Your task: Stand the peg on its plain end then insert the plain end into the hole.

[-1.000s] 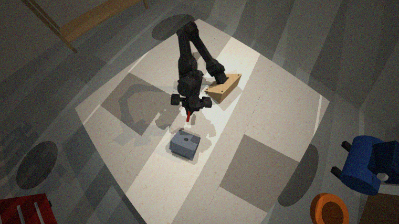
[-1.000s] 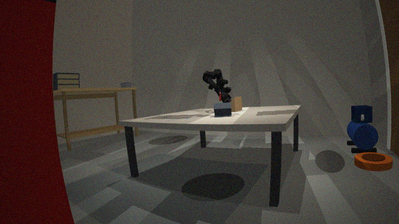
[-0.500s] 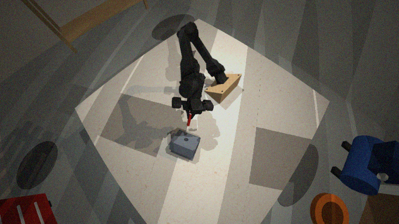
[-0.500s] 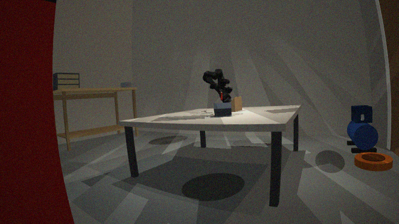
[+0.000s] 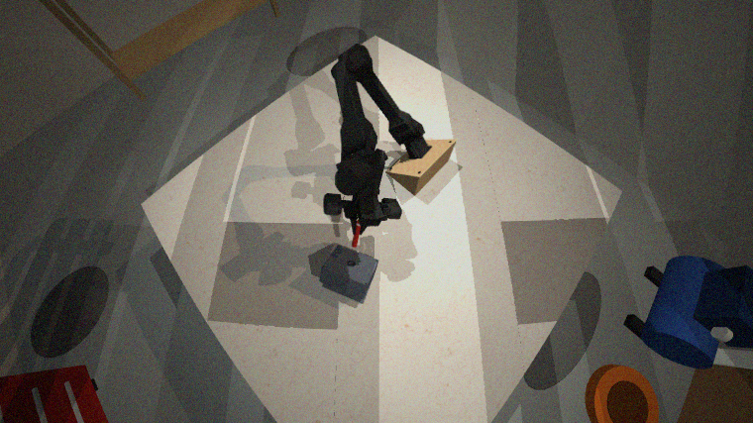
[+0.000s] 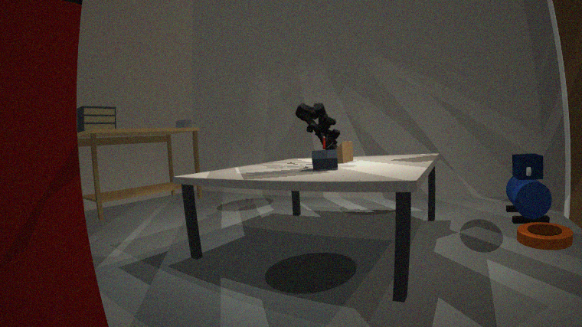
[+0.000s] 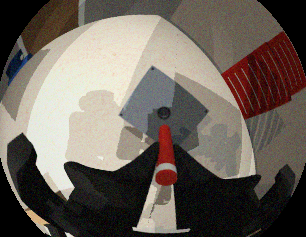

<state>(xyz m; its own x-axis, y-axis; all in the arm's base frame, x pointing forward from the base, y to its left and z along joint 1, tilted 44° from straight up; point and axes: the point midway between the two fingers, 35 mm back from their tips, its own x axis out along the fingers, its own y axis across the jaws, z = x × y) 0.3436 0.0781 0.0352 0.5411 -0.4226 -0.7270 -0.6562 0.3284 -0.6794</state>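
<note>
Now: the sloped grey panel 90 mm below my gripper tip, 80 mm ahead of it and 30 mm to the left of it. Round my gripper tip: red peg: 10 mm behind, 10 mm above.
</note>
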